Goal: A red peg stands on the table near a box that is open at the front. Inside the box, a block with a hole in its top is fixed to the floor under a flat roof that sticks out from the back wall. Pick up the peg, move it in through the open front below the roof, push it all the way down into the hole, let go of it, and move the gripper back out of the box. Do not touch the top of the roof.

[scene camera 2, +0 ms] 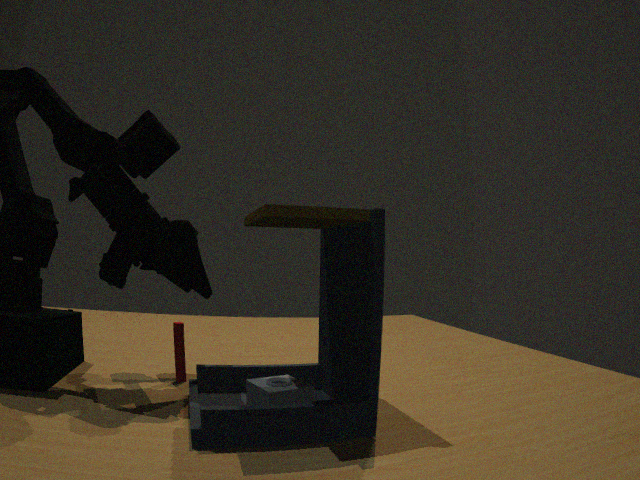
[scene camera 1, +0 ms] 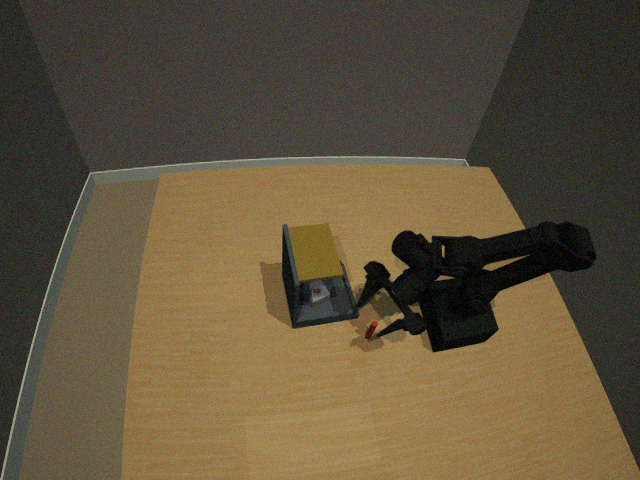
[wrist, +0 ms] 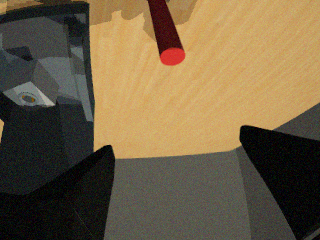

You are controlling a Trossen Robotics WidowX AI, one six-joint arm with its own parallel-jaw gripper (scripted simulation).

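Observation:
My gripper [scene camera 2: 199, 293], also in scene camera 1 [scene camera 1: 367, 321] and the wrist view [wrist: 179, 142]: open, holding nothing.

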